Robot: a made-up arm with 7 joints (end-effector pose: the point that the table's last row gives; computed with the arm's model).
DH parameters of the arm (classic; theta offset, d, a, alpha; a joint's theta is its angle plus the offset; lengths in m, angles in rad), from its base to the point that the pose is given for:
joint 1: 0 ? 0 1.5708
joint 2: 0 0.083 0 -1.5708
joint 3: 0 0.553 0.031 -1.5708
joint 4: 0 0.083 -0.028 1.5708
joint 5: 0 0.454 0 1.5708
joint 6: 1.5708 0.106 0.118 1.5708
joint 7: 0 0.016 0 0
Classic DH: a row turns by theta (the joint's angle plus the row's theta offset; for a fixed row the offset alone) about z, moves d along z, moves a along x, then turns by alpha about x.
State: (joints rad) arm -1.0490 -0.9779 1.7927 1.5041 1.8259 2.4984 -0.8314
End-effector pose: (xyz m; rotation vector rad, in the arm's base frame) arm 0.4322 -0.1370 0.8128 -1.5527 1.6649 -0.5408
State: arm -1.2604 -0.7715 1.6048 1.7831 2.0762 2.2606 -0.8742
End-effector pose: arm 0.3538 -0.1052 0.7447 -1.6499 1.7583 -0.5046
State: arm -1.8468 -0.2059 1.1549 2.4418 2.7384 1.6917 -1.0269
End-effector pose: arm 0.1757 -0.0465 0.5745 -0.8940 2.5806 -0.5186
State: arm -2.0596 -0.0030 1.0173 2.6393 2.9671 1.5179 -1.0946
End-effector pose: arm 0.1554 -0.0218 0.5309 -0.3213 2.8005 -0.7250
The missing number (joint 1, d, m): 0.446
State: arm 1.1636 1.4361 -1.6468 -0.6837 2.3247 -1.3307 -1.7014
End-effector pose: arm -0.5080 -0.7078 0.8268 0.0245 1.6459 1.0238
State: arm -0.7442 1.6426 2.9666 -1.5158 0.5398 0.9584 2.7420
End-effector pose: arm -0.4992 0.2979 0.9136 -1.0386 -0.2112 2.3351
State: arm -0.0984 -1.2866 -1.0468 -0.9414 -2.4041 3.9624 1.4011
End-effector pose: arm 0.6167 0.2184 0.7030 1.2830 2.3071 -0.5970
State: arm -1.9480 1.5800 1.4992 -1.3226 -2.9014 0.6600 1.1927
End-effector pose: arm -0.2798 0.8554 0.2036 1.9736 0.4426 -2.3193
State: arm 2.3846 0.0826 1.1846 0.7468 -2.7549 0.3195 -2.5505
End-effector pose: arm -0.1536 -0.3281 1.4445 -0.2213 0.5733 1.2238
